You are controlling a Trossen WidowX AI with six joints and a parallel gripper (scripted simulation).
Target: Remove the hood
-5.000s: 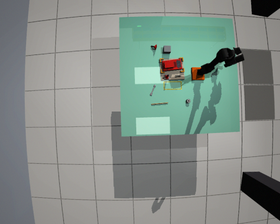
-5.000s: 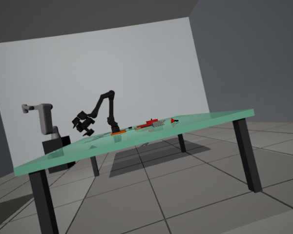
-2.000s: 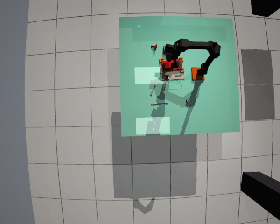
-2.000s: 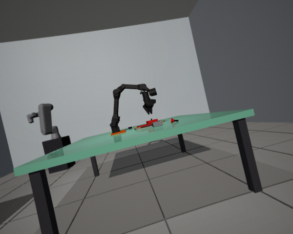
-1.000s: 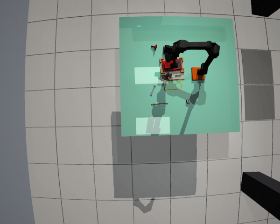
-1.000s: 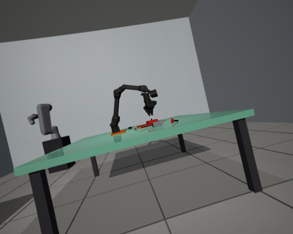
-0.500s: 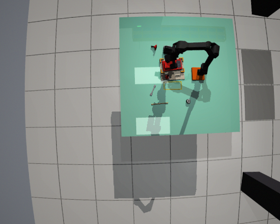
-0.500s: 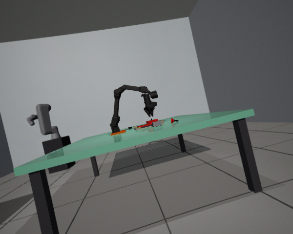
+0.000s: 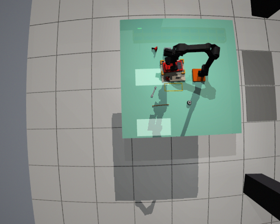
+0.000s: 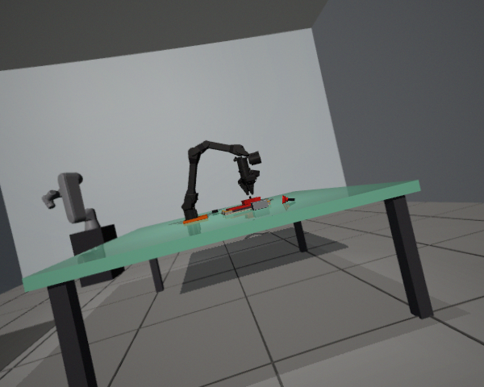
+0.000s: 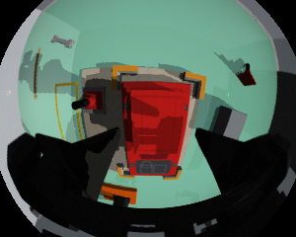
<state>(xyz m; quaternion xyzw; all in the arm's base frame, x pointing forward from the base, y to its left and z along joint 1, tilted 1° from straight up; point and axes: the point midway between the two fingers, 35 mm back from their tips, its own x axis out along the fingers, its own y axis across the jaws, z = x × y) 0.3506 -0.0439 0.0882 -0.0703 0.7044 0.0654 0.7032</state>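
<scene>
The hood is 3 cm below my gripper tip. Also, from my gripper tip: grey ring 23 cm behind, 36 cm to the left, 6 cm below; thin brown stick 6 cm ahead, 40 cm to the left, 7 cm below; wrench 14 cm ahead, 26 cm to the left, 7 cm below.
</scene>
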